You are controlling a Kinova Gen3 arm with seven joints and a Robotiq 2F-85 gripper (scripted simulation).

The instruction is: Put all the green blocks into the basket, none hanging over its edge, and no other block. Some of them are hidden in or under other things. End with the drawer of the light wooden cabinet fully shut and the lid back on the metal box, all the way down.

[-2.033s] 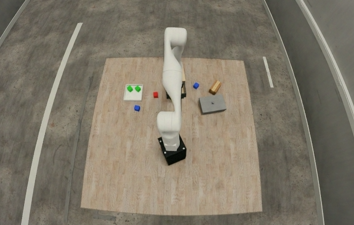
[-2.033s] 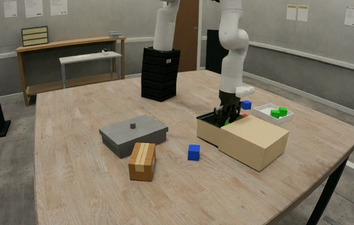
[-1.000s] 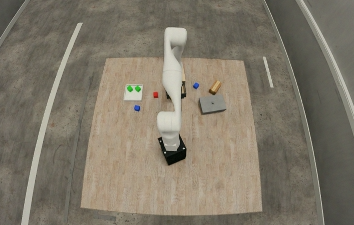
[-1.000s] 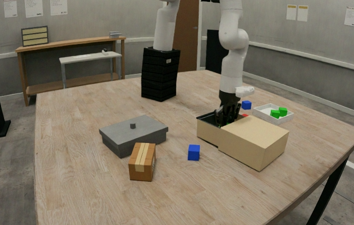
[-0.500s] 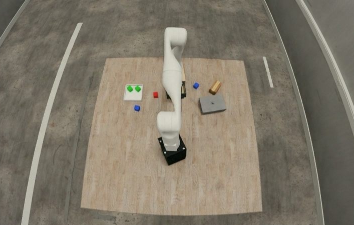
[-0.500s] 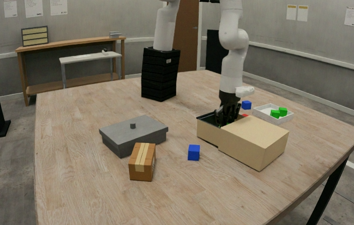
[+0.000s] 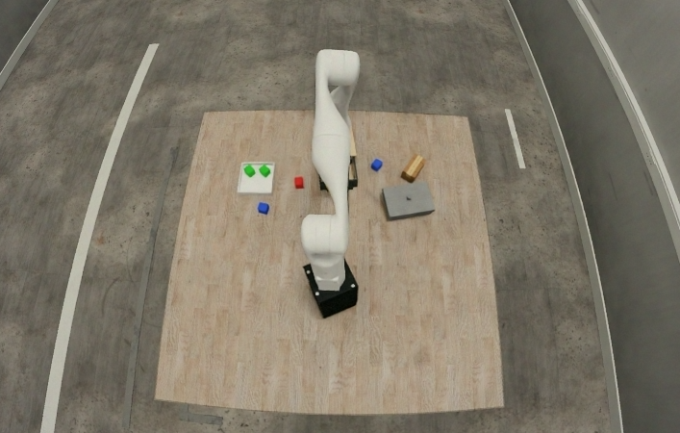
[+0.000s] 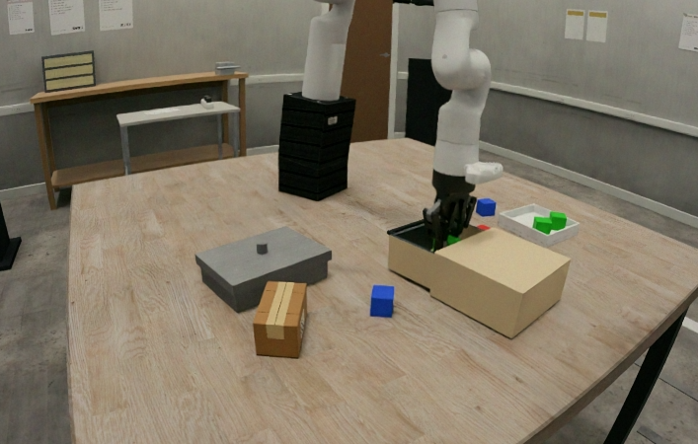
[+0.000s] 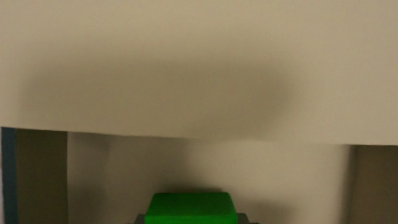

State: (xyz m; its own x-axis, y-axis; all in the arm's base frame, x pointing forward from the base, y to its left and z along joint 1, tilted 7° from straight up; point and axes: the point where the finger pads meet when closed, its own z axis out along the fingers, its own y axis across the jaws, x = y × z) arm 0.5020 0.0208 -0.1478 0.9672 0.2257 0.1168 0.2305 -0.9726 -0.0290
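Right now the drawer is 1 cm to the right of my hand and 1 cm below it. From my hand the other things lie so: light wooden cabinet: 7 cm ahead, 1 cm below; then lid: 30 cm to the right, 11 cm behind; then red block: 15 cm to the left, 5 cm behind, 3 cm below.
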